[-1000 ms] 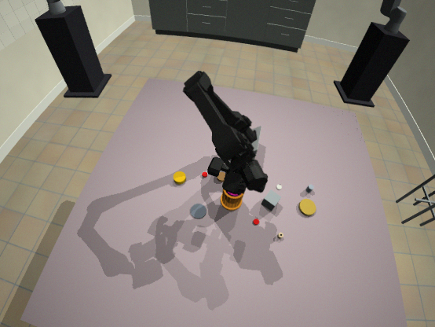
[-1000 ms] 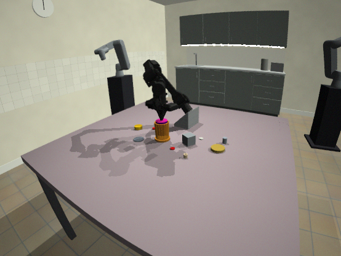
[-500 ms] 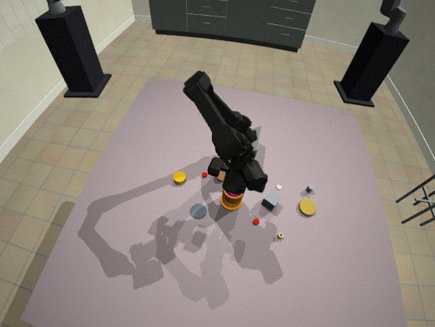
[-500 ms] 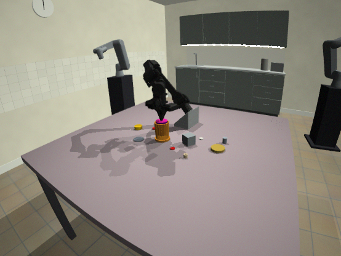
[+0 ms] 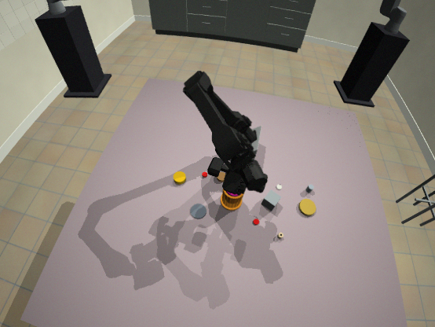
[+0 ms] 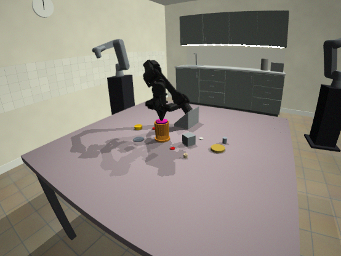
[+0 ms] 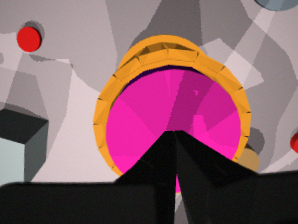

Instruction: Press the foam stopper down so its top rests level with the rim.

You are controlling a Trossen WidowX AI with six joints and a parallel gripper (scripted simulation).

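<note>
Now: hand 50 mm above the magenta foam stopper. Also, from my hand: grey cube (150 mm to the left, 120 mm below); then red button (80 mm ahead, 100 mm to the left, 140 mm below); then brown disc (100 mm behind, 40 mm to the right, 140 mm below).
</note>
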